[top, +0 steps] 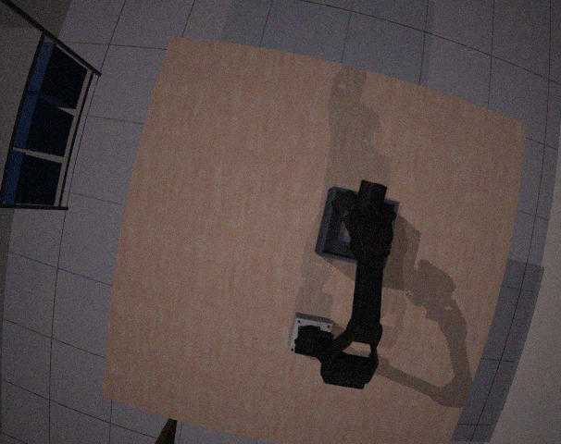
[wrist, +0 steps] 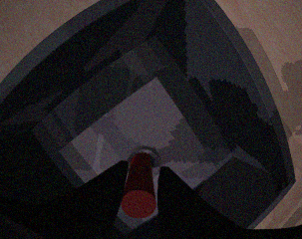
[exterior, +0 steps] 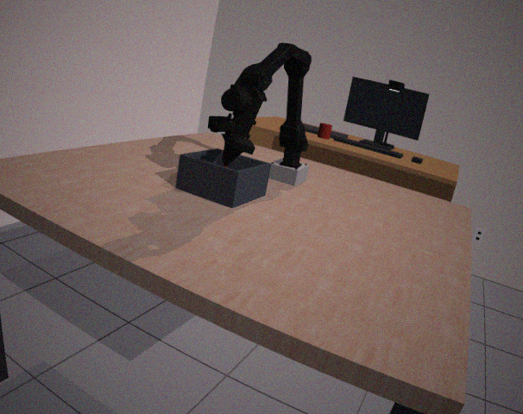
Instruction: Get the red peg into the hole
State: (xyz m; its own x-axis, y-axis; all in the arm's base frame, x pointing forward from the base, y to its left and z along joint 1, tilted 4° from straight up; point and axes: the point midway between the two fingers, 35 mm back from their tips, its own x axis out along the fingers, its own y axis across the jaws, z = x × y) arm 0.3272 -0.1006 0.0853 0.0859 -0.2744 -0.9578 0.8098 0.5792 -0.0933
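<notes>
My gripper tip is right at the red peg. From my gripper tip the other things lie so: box (1 cm behind, 6 cm below); light plate (1 cm behind, 4 cm below).
</notes>
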